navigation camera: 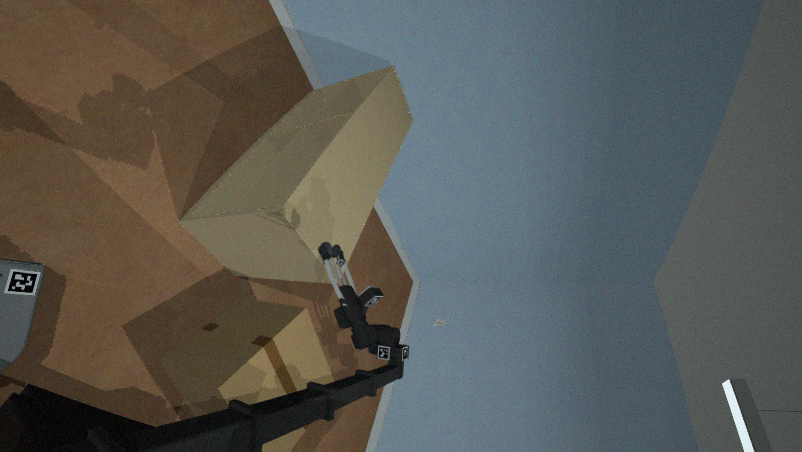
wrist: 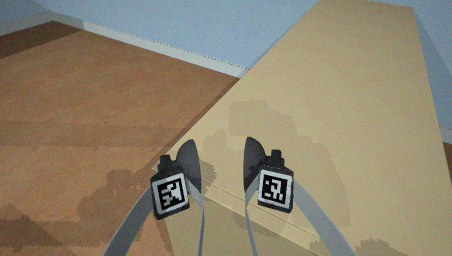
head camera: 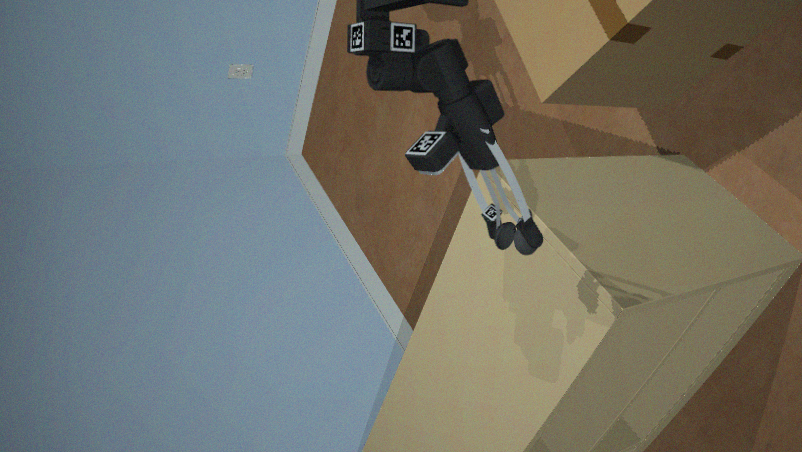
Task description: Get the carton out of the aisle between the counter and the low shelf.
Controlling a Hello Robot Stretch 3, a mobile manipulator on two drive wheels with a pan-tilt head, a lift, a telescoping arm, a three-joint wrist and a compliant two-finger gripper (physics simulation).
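Places are measured from the robot's base along level axes (x back, y left, z down), in metres.
Pixels of known places: gripper, fingertip midpoint: (navigation camera: 328,244) (head camera: 520,249).
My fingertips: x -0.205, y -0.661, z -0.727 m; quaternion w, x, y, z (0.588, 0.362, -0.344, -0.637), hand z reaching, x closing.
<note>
Behind a point stands the place of what it marks.
The carton (head camera: 553,47) @[x 0.103, y -0.937, z -0.406 m] (navigation camera: 241,339) @[x 0.136, y -0.762, z -0.274 m] is tan with a brown tape strip. It stands on the floor at the top right of the head view and the lower left of the navigation view, partly hidden by my arm; it does not show in the wrist view. A long beige unit (head camera: 477,314) @[x -0.387, y -0.890, z -0.610 m] (navigation camera: 359,162) @[x -0.611, y -0.941, z -0.610 m] (wrist: 350,75) stands near it, across a strip of floor; I cannot tell whether it is the counter or the low shelf. My gripper (head camera: 515,236) @[x -0.205, y -0.661, z -0.727 m] (navigation camera: 331,250) @[x -0.205, y -0.661, z -0.727 m] (wrist: 220,157) @[x -0.205, y -0.661, z -0.727 m] is open, its fingertips apart over the near end of this unit, away from the carton. Nothing shows between the fingers.
Blue walls (head camera: 140,224) @[x -0.522, y -2.755, z -0.913 m] (navigation camera: 505,196) @[x -0.859, y -2.144, z -1.104 m] (wrist: 165,25) with a pale baseboard run behind the beige unit. My extended arm (navigation camera: 280,401) @[x 0.086, y -0.314, z -0.948 m] passes over the carton. Part of my base (navigation camera: 16,320) @[x 0.096, y -0.137, z -0.160 m] shows at the left of the navigation view. Brown floor (head camera: 359,168) @[x -0.305, y -2.491, z 0.000 m] (wrist: 100,100) lies between unit and wall.
</note>
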